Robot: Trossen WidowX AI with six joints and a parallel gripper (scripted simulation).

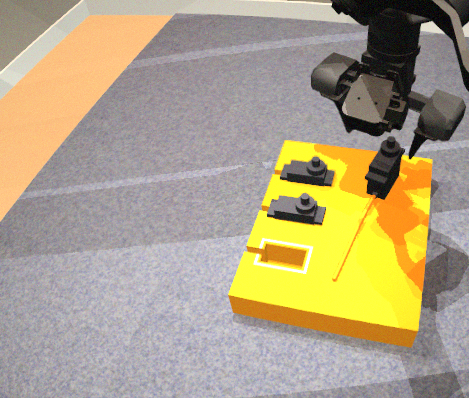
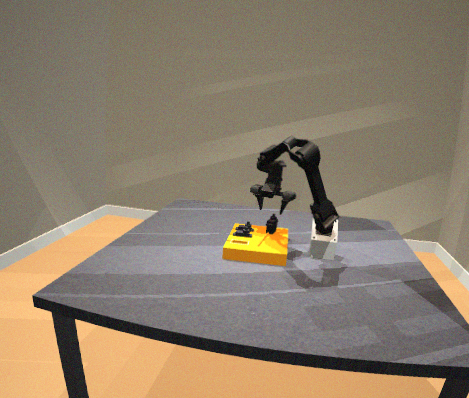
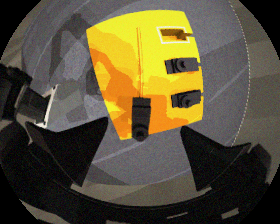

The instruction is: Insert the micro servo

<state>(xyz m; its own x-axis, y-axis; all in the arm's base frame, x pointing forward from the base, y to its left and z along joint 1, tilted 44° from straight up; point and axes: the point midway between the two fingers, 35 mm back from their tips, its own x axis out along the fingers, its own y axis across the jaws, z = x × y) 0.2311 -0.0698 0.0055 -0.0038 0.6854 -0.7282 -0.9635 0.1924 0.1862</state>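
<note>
My gripper tip is 120 mm above the deck, 60 mm to the right of it and 10 mm past it.
</note>
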